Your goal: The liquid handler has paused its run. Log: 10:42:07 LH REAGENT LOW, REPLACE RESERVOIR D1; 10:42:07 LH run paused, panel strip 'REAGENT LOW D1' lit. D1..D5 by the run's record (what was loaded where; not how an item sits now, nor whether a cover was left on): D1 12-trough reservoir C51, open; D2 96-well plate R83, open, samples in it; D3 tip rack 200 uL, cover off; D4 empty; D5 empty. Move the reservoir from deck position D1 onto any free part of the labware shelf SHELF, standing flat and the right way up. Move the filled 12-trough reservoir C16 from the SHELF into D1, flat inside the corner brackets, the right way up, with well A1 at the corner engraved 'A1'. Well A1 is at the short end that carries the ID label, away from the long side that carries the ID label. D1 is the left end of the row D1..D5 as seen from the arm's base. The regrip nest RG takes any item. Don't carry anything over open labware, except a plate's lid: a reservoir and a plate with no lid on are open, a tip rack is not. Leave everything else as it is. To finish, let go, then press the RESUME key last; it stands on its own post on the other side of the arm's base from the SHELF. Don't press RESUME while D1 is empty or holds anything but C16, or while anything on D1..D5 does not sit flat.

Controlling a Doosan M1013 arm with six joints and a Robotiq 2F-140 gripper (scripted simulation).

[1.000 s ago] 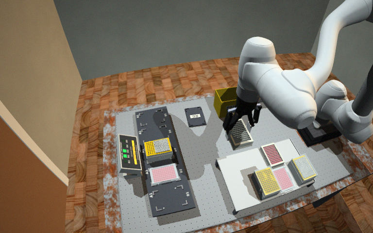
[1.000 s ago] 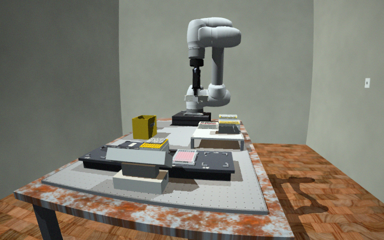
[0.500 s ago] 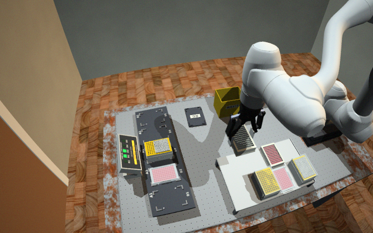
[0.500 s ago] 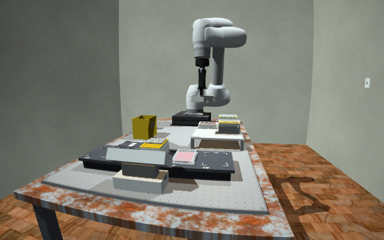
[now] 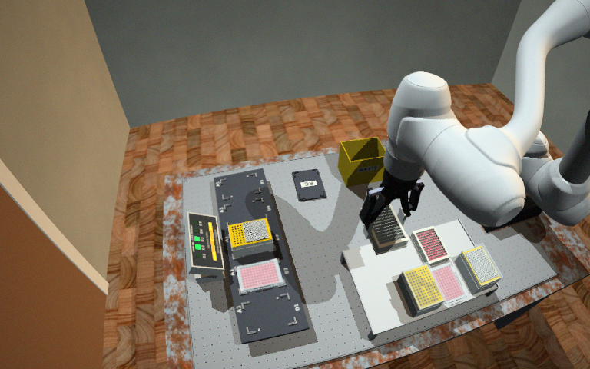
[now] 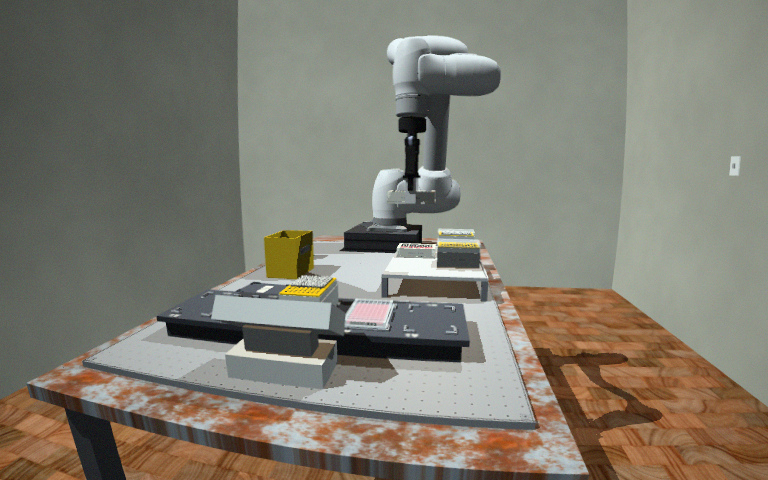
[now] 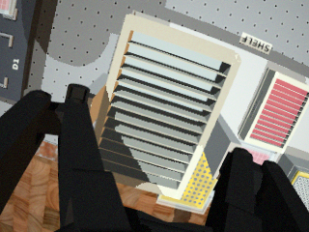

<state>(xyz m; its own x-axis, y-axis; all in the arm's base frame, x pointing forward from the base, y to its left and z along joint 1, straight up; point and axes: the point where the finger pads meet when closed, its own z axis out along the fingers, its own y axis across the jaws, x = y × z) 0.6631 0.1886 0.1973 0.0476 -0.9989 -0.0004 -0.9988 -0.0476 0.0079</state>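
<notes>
The cream 12-trough reservoir lies 20 mm below my hand. Also, from my hand: shelf label (280 mm below, 160 mm behind, 100 mm to the right); then yellow tip rack (340 mm ahead, 190 mm below, 160 mm to the right); then white shelf (220 mm below, 170 mm behind, 60 mm to the left).
</notes>
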